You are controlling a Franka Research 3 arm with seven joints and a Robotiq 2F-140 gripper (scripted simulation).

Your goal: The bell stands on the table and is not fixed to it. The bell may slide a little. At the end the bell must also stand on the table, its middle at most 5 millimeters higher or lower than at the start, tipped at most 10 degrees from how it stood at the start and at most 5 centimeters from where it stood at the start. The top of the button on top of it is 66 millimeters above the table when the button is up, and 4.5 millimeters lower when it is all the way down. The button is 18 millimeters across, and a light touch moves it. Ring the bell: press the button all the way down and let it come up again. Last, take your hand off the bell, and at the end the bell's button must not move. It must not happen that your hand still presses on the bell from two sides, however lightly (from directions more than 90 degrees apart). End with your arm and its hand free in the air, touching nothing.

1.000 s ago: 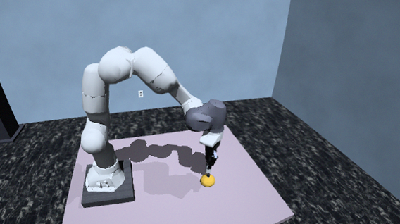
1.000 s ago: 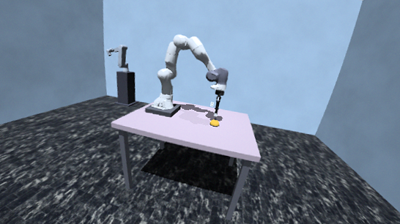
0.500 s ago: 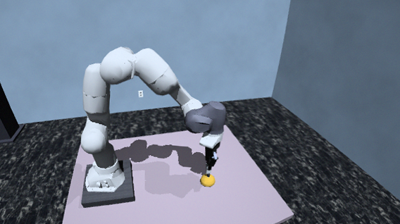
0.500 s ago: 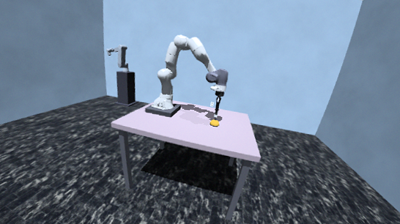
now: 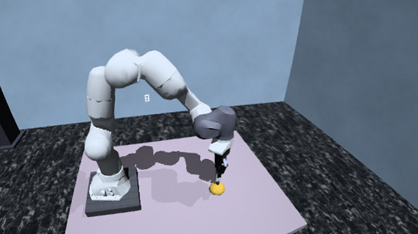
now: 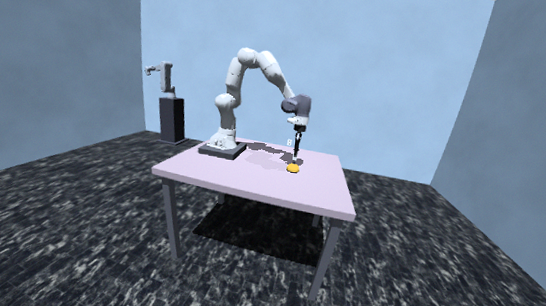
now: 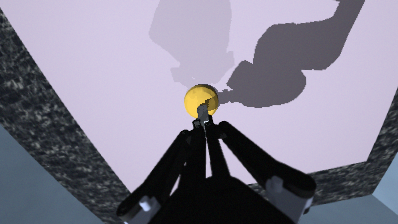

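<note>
Right now the dark button is 50 mm below my hand and 10 mm to the right of it. From my hand the other things lie so: yellow dome bell (70 mm below, 10 mm to the right).
</note>
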